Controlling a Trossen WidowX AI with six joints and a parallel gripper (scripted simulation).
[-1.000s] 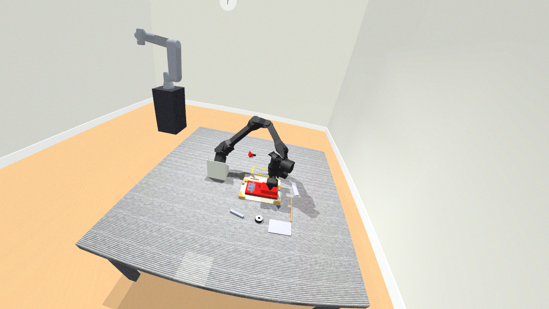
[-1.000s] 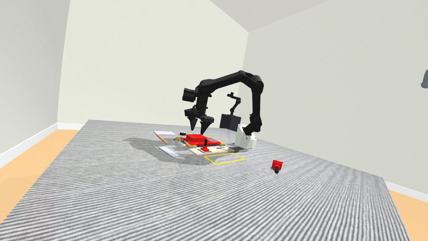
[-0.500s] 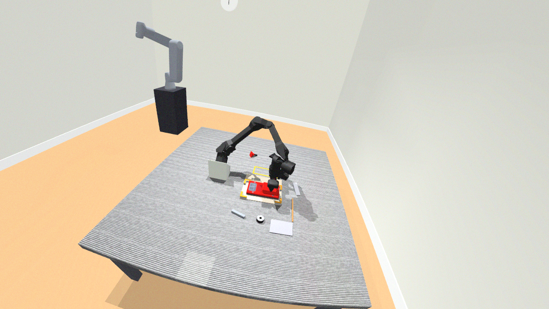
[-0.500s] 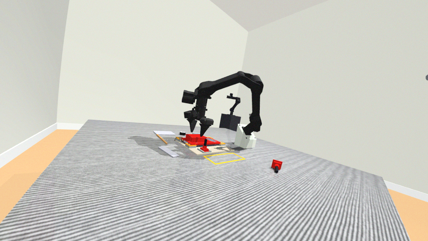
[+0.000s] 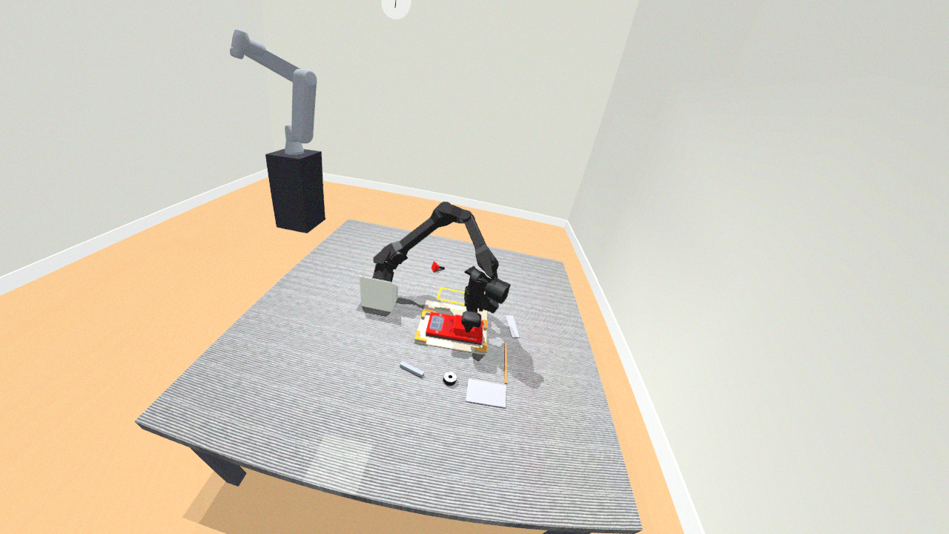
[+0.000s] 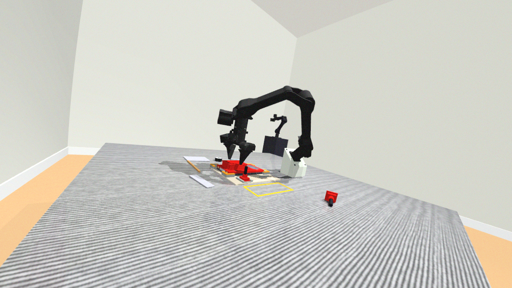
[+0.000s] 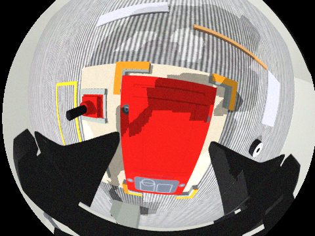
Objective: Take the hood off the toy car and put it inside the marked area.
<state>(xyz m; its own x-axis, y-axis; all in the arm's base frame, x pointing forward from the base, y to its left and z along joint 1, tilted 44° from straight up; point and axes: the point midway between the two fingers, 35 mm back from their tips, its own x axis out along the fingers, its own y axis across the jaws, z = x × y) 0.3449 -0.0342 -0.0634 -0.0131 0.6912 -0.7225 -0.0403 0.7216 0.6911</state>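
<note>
Now: gripper tip 1 cm above the red hood. From my gripper tip the other things lie so: pencil (15 cm ahead, 11 cm to the right, 5 cm below); then grey strip (18 cm ahead, 8 cm to the left, 5 cm below); then small black ring (22 cm to the right, 4 cm below, 3 cm behind).
</note>
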